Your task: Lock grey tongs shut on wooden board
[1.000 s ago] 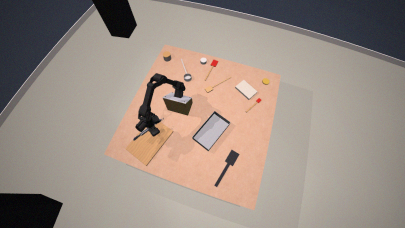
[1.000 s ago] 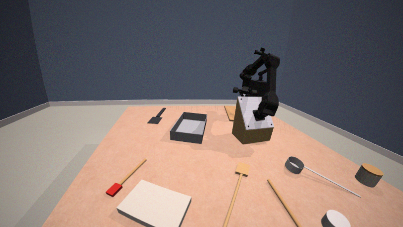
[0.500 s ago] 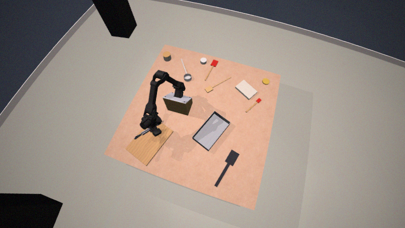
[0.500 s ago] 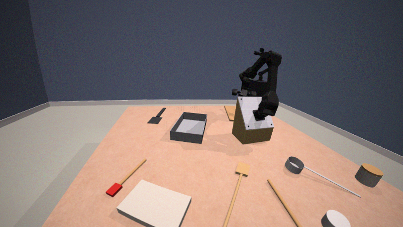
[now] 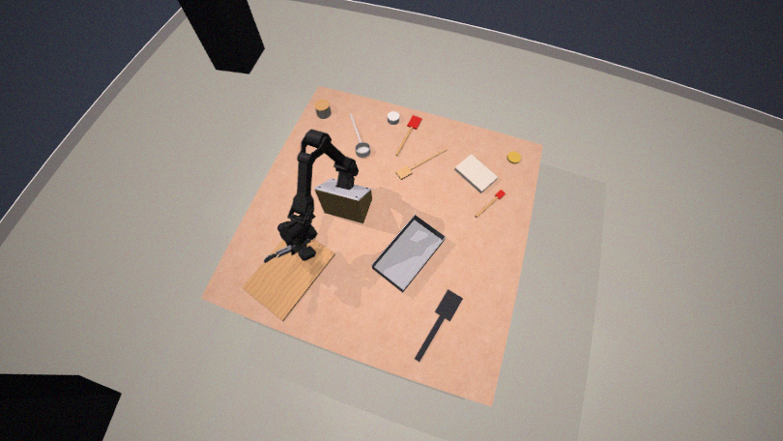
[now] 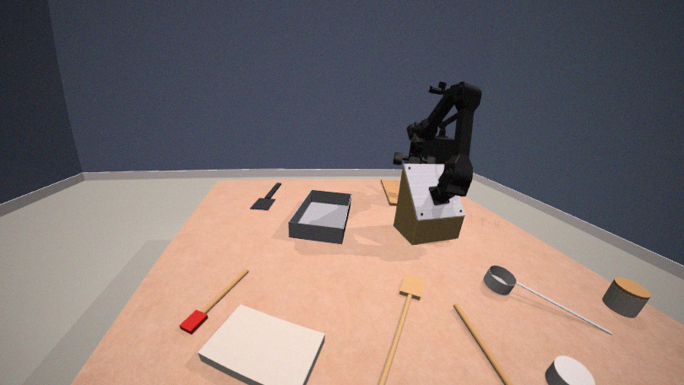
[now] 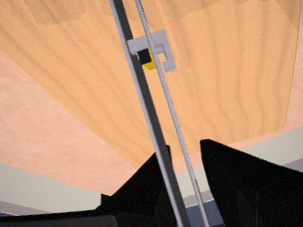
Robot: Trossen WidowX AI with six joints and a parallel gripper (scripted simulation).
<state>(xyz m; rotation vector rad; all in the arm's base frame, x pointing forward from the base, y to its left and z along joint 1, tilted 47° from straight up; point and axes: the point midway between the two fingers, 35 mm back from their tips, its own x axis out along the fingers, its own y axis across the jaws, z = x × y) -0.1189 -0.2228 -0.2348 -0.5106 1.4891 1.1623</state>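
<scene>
Now: the yellow slider 2 cm ahead of my gripper tip and 5 cm to the left of it. Also, from my gripper tip: roasting tin: 47 cm ahead, 15 cm to the left, 10 cm below; wooden board: 3 cm behind, 5 cm to the right, 12 cm below; black spatula: 65 cm ahead, 11 cm to the right, 12 cm below.
</scene>
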